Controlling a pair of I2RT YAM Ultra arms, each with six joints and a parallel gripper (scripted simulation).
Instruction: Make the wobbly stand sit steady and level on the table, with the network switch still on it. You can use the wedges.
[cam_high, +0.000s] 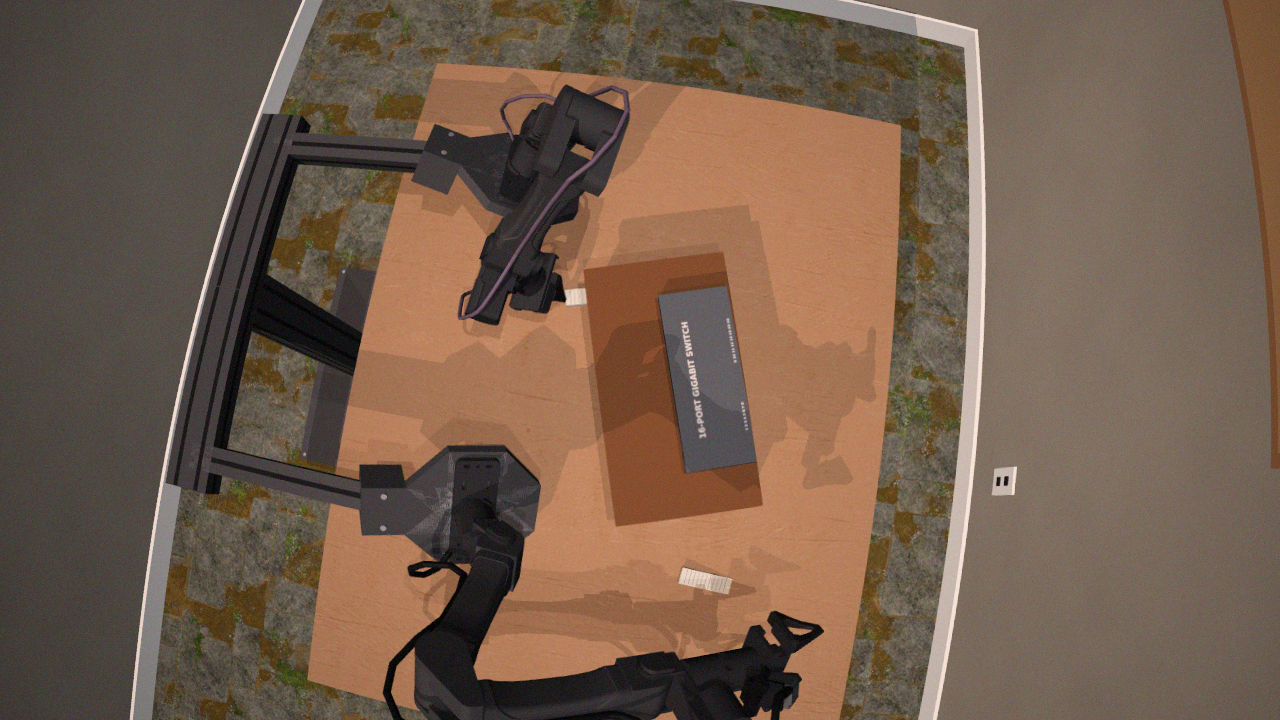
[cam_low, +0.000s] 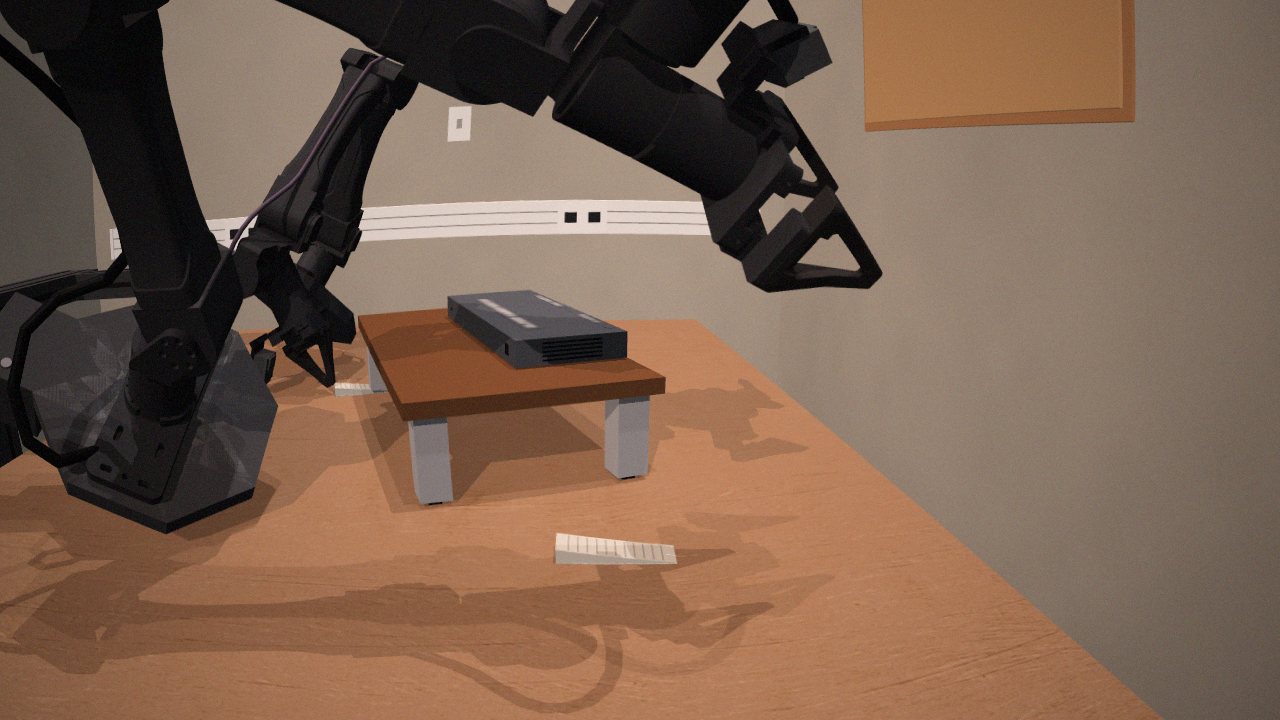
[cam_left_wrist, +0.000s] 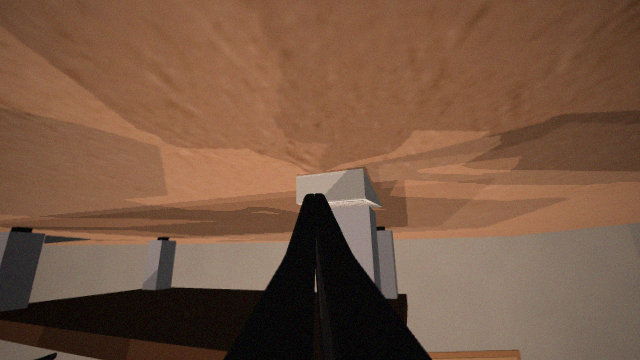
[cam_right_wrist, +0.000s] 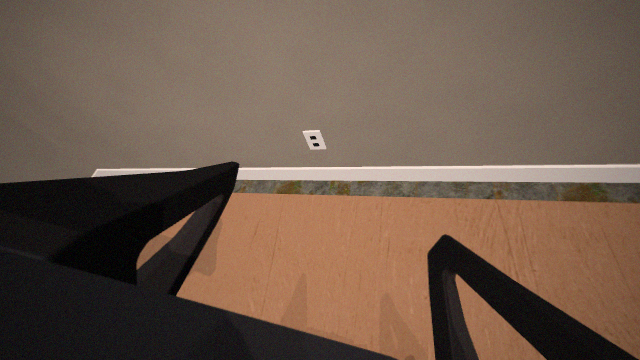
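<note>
My left gripper is now 26 cm short of the dark network switch, 13 cm to the left of it and 9 cm below it. From my left hand the other things lie so: brown stand (21 cm ahead, 14 cm to the right, 3 cm above); then white wedge (46 cm to the right, 30 cm ahead, 2 cm below).
</note>
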